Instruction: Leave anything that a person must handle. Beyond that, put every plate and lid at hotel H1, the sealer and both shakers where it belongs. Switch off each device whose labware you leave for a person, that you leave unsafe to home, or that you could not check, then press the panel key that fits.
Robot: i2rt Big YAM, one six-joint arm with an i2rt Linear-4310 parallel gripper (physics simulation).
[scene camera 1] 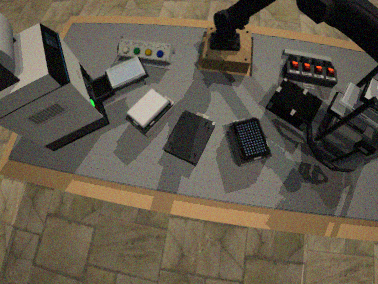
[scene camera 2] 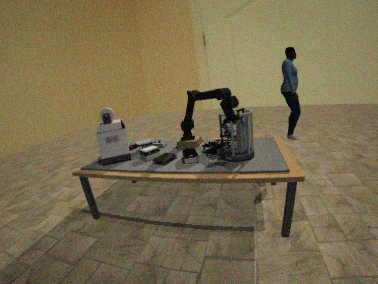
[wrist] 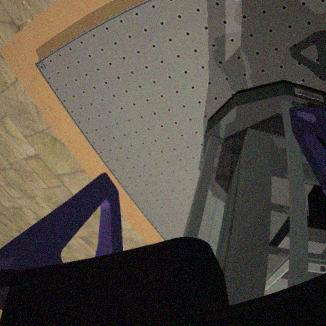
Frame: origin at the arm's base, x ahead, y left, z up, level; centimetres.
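Seen in the pictures: gripper, fingertip midpoint: [scene camera 2: 237,132] [wrist: 199,150]; arm's base at its link origin: [scene camera 1: 224,42] [scene camera 2: 188,138].
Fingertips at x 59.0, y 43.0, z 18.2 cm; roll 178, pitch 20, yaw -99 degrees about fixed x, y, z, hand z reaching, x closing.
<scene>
Offsets run from my fingertips to a thing's top centre. "spot": to the spot under its first point.
My gripper [wrist: 199,150] [scene camera 2: 229,124] is open and empty, its purple fingers spread beside the hotel rack @(dx -21.0, dy +0.3, dz +11.4 cm) [wrist: 249,194] [scene camera 2: 242,134] [scene camera 1: 345,120] at the table's right end. The grey sealer @(dx -25.4, dy -101.8, dz +22.4 cm) [scene camera 1: 45,91] [scene camera 2: 112,142] stands at the left, with a white well plate @(dx -38.7, dy -79.2, dz -12.3 cm) [scene camera 1: 125,72] on its extended tray. A shaker carries a white lidded plate @(dx -25.8, dy -69.3, dz -15.0 cm) [scene camera 1: 148,107]. A flat black station @(dx -17.9, dy -54.4, dz -19.1 cm) [scene camera 1: 189,136] is bare. A black well plate @(dx -17.1, dy -34.3, dz -16.3 cm) [scene camera 1: 250,138] sits on another shaker. A black nest @(dx -32.7, dy -17.0, dz -15.6 cm) [scene camera 1: 293,102] lies near the hotel rack.
A button panel @(dx -54.0, dy -75.6, dz -14.8 cm) [scene camera 1: 144,52] with white, green, yellow and blue keys sits at the back. A switch strip @(spot: dx -47.7, dy -9.3, dz -18.4 cm) [scene camera 1: 309,70] with red rockers sits at the back right. The arm base [scene camera 1: 225,39] stands on a wooden block. A person [scene camera 2: 290,91] stands beyond the table.
</scene>
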